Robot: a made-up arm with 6 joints. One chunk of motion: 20 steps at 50 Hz.
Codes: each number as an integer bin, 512 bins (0 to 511) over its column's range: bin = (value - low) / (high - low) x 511, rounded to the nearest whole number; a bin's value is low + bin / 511 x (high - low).
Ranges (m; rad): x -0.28..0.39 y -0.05..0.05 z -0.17..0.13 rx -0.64..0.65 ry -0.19..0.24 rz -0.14..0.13
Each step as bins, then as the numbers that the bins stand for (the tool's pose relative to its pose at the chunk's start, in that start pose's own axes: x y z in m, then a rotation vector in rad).
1 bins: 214 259 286 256 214 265
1 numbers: 0.0006 0.0007 -0.0021 0.0063 -0.0099 0.0000
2 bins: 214 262 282 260 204 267
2 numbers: 0.0006 0.0013 -0.0044 0.0164 -0.0183 0.0011
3 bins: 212 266 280 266 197 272
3 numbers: -0.0020 0.0021 -0.0056 0.0315 -0.0242 0.0037
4 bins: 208 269 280 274 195 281
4 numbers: -0.0073 0.0026 -0.0056 0.0517 -0.0259 0.0085
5 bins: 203 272 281 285 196 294
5 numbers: -0.0138 0.0032 -0.0050 0.0795 -0.0251 0.0153
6 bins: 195 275 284 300 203 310
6 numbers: -0.0243 0.0038 -0.0033 0.1173 -0.0192 0.0238
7 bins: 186 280 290 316 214 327
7 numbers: -0.0361 0.0048 0.0003 0.1577 -0.0099 0.0328
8 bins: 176 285 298 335 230 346
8 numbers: -0.0492 0.0058 0.0050 0.2057 0.0035 0.0428
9 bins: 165 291 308 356 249 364
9 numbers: -0.0637 0.0069 0.0108 0.2587 0.0195 0.0523
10 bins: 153 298 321 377 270 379
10 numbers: -0.0794 0.0083 0.0185 0.3117 0.0372 0.0603
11 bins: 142 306 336 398 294 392
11 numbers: -0.0938 0.0099 0.0273 0.3647 0.0574 0.0671
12 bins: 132 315 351 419 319 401
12 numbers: -0.1069 0.0116 0.0361 0.4177 0.0784 0.0719
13 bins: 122 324 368 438 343 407
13 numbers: -0.1200 0.0134 0.0460 0.4657 0.0986 0.0750
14 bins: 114 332 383 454 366 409
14 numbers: -0.1305 0.0150 0.0549 0.5061 0.1180 0.0761
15 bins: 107 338 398 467 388 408
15 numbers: -0.1397 0.0161 0.0637 0.5389 0.1365 0.0756
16 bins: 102 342 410 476 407 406
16 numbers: -0.1463 0.0169 0.0707 0.5616 0.1525 0.0745
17 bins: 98 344 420 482 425 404
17 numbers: -0.1515 0.0173 0.0766 0.5768 0.1676 0.0735
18 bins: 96 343 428 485 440 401
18 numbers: -0.1541 0.0171 0.0813 0.5844 0.1803 0.0719
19 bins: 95 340 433 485 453 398
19 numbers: -0.1554 0.0165 0.0842 0.5844 0.1912 0.0703
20 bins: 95 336 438 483 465 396
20 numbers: -0.1554 0.0158 0.0871 0.5793 0.2013 0.0692
